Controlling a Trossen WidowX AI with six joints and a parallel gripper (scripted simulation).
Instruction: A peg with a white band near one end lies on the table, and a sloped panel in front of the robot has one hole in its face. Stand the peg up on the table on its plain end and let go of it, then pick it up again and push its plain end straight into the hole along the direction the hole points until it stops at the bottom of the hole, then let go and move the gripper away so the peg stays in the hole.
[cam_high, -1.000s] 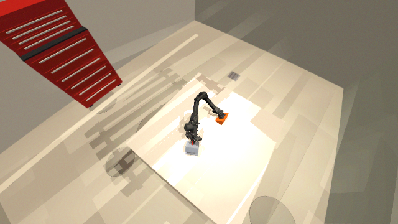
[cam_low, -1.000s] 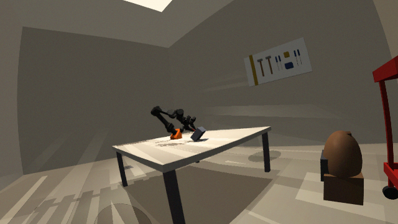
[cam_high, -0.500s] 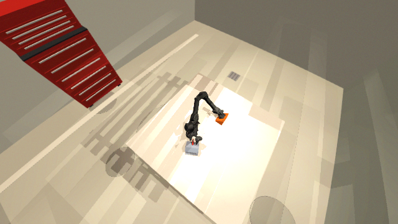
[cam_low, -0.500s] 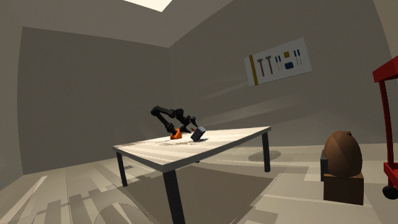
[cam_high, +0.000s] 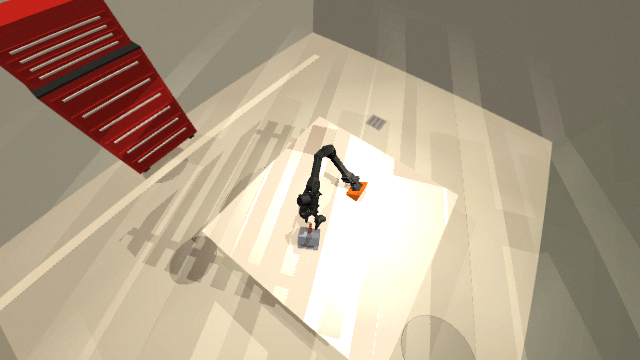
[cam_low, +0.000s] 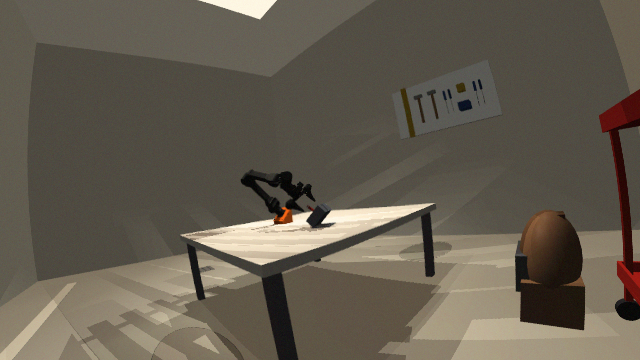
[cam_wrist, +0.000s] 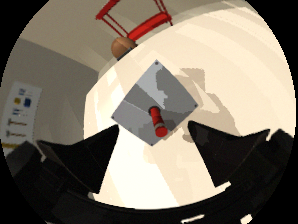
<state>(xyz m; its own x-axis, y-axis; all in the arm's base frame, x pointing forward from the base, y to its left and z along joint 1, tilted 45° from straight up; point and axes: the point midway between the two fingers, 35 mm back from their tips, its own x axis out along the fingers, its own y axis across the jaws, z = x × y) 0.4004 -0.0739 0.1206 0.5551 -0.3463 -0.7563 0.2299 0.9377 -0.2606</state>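
The red peg lies 1 cm ahead of my gripper tip and 1 cm below it. From my gripper tip the other things lie so: grey sloped panel (5 cm ahead, 2 cm to the left, 5 cm below).
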